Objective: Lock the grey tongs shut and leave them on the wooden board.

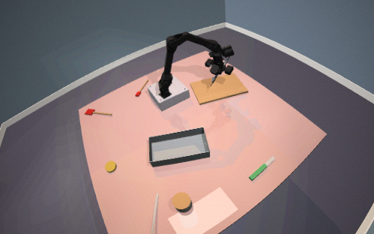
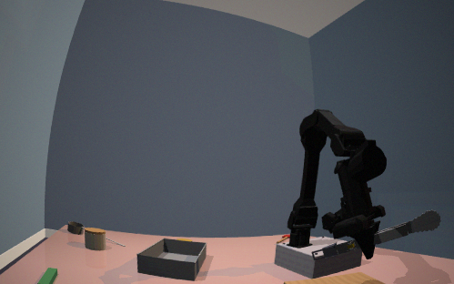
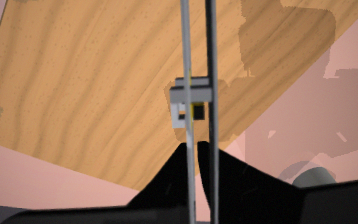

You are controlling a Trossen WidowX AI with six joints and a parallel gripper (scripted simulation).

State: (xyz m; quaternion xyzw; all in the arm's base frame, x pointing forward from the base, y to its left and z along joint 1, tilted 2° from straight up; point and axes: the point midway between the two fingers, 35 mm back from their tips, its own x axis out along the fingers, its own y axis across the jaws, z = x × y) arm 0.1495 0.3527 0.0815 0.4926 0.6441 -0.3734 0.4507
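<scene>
Right now the wooden board is 2 cm to the right of my gripper tip and 10 cm below it. The rest, counted from my gripper tip: cork-lidded jar: 46 cm ahead, 72 cm to the right, 8 cm below; then yellow disc: 3 cm ahead, 90 cm to the right, 10 cm below; then roasting tin: 20 cm ahead, 54 cm to the right, 8 cm below.
</scene>
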